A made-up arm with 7 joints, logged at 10 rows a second.
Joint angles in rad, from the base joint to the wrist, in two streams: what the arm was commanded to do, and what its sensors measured. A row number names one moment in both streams.
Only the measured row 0 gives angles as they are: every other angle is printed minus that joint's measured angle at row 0.
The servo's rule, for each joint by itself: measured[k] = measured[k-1] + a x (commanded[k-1-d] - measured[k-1]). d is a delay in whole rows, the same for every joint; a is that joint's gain. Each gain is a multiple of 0.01, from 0.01 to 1. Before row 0 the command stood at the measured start. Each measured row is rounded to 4 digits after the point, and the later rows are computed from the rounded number. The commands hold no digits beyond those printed.
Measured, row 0:
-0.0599, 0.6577, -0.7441, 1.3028, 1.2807, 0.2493, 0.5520
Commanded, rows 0 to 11:
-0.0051, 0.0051, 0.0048, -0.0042, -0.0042, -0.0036, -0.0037
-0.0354, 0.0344, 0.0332, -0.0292, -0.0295, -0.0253, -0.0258
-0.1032, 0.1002, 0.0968, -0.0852, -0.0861, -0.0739, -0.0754
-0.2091, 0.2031, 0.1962, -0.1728, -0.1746, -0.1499, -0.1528
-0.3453, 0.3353, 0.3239, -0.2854, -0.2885, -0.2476, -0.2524
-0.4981, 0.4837, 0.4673, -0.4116, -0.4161, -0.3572, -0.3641
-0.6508, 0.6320, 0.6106, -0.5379, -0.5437, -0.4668, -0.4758
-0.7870, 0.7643, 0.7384, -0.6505, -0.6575, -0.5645, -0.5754
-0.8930, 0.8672, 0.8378, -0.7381, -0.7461, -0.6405, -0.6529
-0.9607, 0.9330, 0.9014, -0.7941, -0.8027, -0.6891, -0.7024
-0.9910, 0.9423, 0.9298, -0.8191, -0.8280, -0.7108, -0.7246
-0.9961, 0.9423, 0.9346, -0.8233, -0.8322, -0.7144, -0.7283
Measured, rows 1 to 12:
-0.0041, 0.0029, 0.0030, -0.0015, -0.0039, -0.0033, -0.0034
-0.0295, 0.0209, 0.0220, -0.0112, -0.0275, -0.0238, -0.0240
-0.0892, 0.0661, 0.0691, -0.0371, -0.0814, -0.0704, -0.0713
-0.1863, 0.1442, 0.1492, -0.0846, -0.1671, -0.1443, -0.1463
-0.3151, 0.2531, 0.2593, -0.1549, -0.2788, -0.2404, -0.2439
-0.4633, 0.3845, 0.3903, -0.2447, -0.4051, -0.3490, -0.3545
-0.6152, 0.5256, 0.5291, -0.3473, -0.5326, -0.4586, -0.4661
-0.7544, 0.6617, 0.6610, -0.4534, -0.6475, -0.5571, -0.5667
-0.8667, 0.7788, 0.7724, -0.5530, -0.7382, -0.6347, -0.6460
-0.9428, 0.8667, 0.8537, -0.6374, -0.7975, -0.6853, -0.6979
-0.9818, 0.9098, 0.9016, -0.7010, -0.8256, -0.7090, -0.7225
-0.9934, 0.9283, 0.9224, -0.7438, -0.8317, -0.7140, -0.7278
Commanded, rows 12 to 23:
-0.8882, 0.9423, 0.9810, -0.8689, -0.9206, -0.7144, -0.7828
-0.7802, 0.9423, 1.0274, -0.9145, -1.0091, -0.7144, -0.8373
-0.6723, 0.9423, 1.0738, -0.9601, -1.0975, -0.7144, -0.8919
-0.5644, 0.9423, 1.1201, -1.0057, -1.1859, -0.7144, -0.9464
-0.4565, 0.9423, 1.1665, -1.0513, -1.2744, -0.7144, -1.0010
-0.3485, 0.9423, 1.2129, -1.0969, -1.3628, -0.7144, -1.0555
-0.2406, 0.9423, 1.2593, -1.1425, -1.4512, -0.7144, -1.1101
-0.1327, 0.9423, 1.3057, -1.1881, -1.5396, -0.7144, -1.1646
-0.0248, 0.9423, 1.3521, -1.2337, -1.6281, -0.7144, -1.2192
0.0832, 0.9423, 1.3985, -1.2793, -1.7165, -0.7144, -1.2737
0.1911, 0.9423, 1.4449, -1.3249, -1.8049, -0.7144, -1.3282
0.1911, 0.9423, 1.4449, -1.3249, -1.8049, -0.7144, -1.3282
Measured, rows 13 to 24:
-0.9082, 0.9363, 0.9593, -0.7876, -0.9135, -0.7144, -0.7784
-0.8045, 0.9397, 1.0022, -0.8320, -1.0015, -0.7144, -0.8326
-0.6974, 0.9412, 1.0473, -0.8768, -1.0898, -0.7144, -0.8872
-0.5897, 0.9418, 1.0932, -0.9219, -1.1782, -0.7144, -0.9417
-0.4818, 0.9421, 1.1394, -0.9672, -1.2667, -0.7144, -0.9963
-0.3738, 0.9422, 1.1857, -1.0126, -1.3551, -0.7144, -1.0508
-0.2659, 0.9423, 1.2321, -1.0581, -1.4435, -0.7144, -1.1054
-0.1580, 0.9423, 1.2785, -1.1036, -1.5319, -0.7144, -1.1599
-0.0501, 0.9423, 1.3249, -1.1491, -1.6204, -0.7144, -1.2145
0.0579, 0.9423, 1.3713, -1.1947, -1.7088, -0.7144, -1.2690
0.1658, 0.9423, 1.4177, -1.2403, -1.7972, -0.7144, -1.3235
0.1863, 0.9423, 1.4348, -1.2699, -1.8043, -0.7144, -1.3278

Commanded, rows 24 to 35:
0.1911, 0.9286, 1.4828, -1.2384, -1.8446, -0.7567, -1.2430
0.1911, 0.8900, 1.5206, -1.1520, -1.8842, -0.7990, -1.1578
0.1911, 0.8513, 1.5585, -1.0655, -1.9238, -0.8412, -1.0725
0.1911, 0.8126, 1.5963, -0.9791, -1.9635, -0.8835, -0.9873
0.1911, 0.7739, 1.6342, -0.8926, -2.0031, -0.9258, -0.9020
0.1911, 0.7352, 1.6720, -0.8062, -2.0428, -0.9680, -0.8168
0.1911, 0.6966, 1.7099, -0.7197, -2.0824, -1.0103, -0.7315
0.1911, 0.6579, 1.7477, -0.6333, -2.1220, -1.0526, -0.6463
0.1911, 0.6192, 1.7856, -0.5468, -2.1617, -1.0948, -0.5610
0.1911, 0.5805, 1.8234, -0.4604, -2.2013, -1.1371, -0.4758
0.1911, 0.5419, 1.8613, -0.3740, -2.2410, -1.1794, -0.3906
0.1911, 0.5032, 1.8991, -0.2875, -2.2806, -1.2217, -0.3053
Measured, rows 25 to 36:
0.1902, 0.9345, 1.4650, -1.2589, -1.8414, -0.7537, -1.2498
0.1909, 0.9091, 1.5000, -1.2215, -1.8808, -0.7958, -1.1652
0.1911, 0.8762, 1.5369, -1.1669, -1.9204, -0.8380, -1.0799
0.1911, 0.8399, 1.5743, -1.1012, -1.9601, -0.8803, -0.9947
0.1911, 0.8023, 1.6120, -1.0282, -1.9997, -0.9226, -0.9094
0.1911, 0.7641, 1.6498, -0.9505, -2.0394, -0.9648, -0.8242
0.1911, 0.7256, 1.6877, -0.8697, -2.0790, -1.0071, -0.7389
0.1911, 0.6870, 1.7255, -0.7870, -2.1186, -1.0494, -0.6537
0.1911, 0.6484, 1.7634, -0.7029, -2.1583, -1.0916, -0.5684
0.1911, 0.6097, 1.8012, -0.6180, -2.1979, -1.1339, -0.4832
0.1911, 0.5711, 1.8391, -0.5326, -2.2376, -1.1762, -0.3980
0.1911, 0.5324, 1.8769, -0.4468, -2.2772, -1.2185, -0.3127

